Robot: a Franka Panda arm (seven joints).
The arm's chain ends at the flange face. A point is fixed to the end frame.
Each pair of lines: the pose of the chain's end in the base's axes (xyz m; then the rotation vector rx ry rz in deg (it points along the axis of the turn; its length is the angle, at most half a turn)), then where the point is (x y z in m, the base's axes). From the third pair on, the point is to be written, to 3 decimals.
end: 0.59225, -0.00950, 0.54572, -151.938, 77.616, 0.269
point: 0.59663 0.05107 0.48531
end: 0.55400, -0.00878, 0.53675, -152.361, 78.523, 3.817
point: 0.55597 0.05214 0.47657
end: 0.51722, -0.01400, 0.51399, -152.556, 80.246, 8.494
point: 0.516 0.047 0.454
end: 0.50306, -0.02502, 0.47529, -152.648, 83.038, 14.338
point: 0.499 0.037 0.416
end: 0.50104, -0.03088, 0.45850, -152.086, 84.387, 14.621
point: 0.498 0.031 0.399
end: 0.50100, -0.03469, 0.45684, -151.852, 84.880, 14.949
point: 0.498 0.027 0.397
